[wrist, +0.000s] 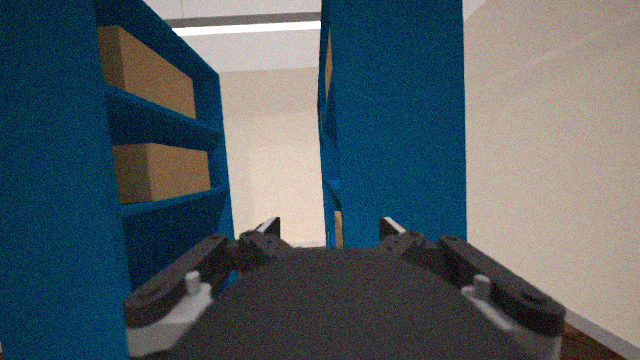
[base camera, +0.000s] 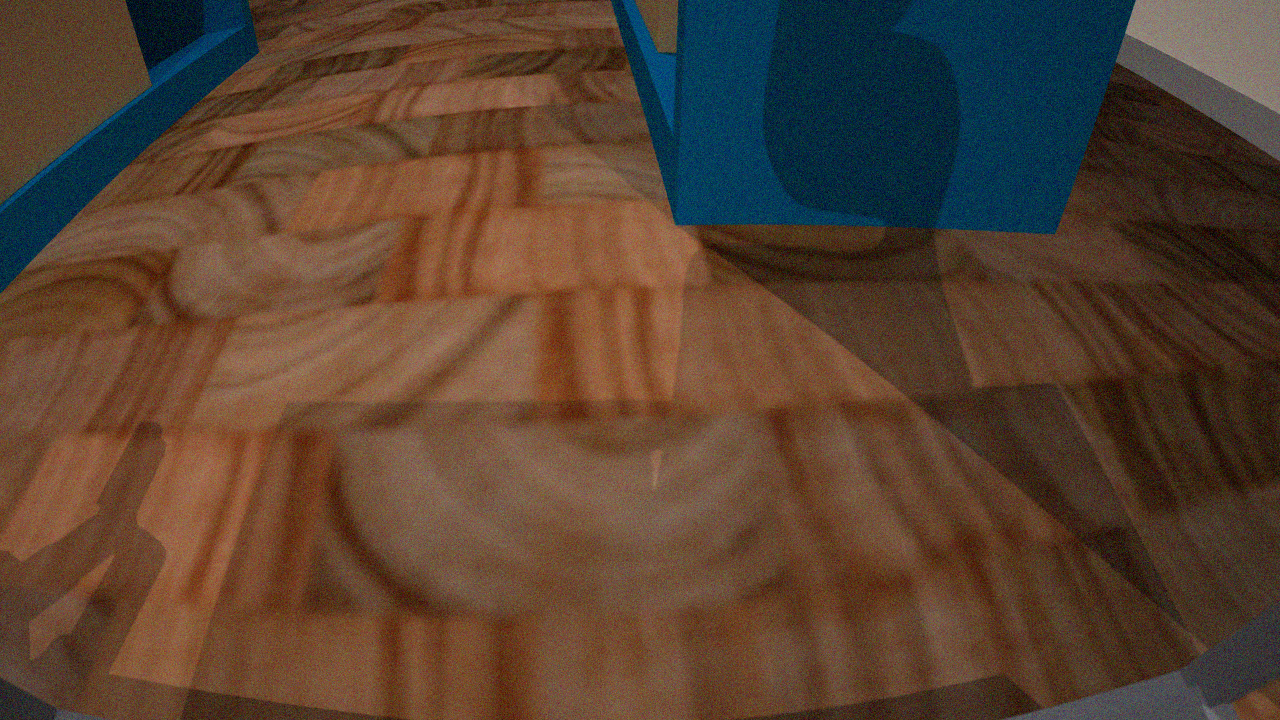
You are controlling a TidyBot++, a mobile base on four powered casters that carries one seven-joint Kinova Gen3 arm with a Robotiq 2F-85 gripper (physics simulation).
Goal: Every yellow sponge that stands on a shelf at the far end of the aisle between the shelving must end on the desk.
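Places are measured from the arm's base along level axes (x ahead, y left, z up), in metres.
Pixels of known places: gripper, fingertip midpoint: (wrist: 329,228).
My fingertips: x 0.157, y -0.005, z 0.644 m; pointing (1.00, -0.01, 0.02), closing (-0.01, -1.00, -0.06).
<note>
Ahead of a thing's pixels: the offset from my fingertips to its top centre.
My gripper (wrist: 329,228) is open, with no object between its fingertips. It points toward the gap between two blue shelving units. The left shelving (wrist: 55,175) (base camera: 107,147) stands on the left side of both views. The right shelving (wrist: 400,125) (base camera: 859,107) shows its end panel, right of the middle. The aisle between them runs away to a pale far wall (wrist: 275,165). No yellow sponge and no desk show in either view.
Brown boxes stand on the left shelving, an upper one @(dz +0.677, dx +0.807, dy +0.941 m) (wrist: 157,75) and a lower one @(dz +0.220, dx +0.890, dy +0.945 m) (wrist: 180,170). The right shelving's lower near corner juts toward the base in the base camera view. A beige wall (wrist: 550,150) runs along the right, beyond the right shelving.
</note>
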